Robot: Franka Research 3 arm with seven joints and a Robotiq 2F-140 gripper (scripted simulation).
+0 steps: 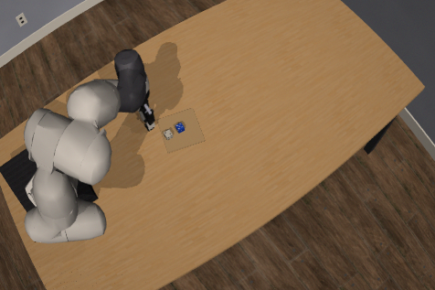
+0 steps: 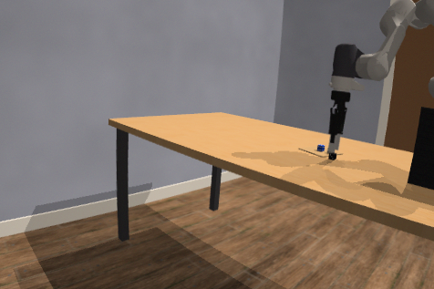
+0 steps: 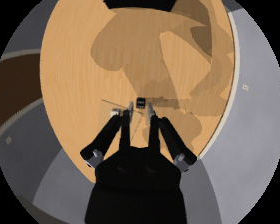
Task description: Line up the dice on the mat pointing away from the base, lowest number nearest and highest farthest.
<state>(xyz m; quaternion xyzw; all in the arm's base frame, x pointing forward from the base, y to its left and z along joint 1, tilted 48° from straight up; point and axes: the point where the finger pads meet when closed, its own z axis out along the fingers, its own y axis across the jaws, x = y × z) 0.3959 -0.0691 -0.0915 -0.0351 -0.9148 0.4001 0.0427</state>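
The black die lies 5 cm below my hand. The rest, counted from my hand: white die 3 cm ahead, 8 cm to the right, 5 cm below; then thin tan mat 8 cm ahead, 8 cm to the right, 7 cm below; then blue die 8 cm ahead, 8 cm to the right, 5 cm below.
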